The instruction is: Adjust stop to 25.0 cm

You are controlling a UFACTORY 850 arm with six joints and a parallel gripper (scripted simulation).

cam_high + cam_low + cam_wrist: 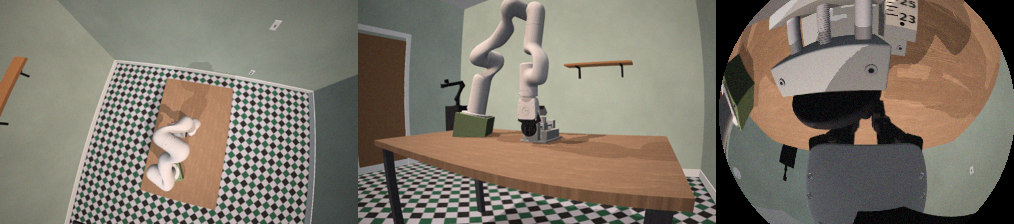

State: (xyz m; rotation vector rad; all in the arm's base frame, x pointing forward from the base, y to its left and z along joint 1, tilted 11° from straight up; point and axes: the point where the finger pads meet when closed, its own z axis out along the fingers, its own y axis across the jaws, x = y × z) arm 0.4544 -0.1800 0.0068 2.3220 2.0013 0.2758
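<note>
Right now the handwheel is 2 cm to the left of my hand.
</note>
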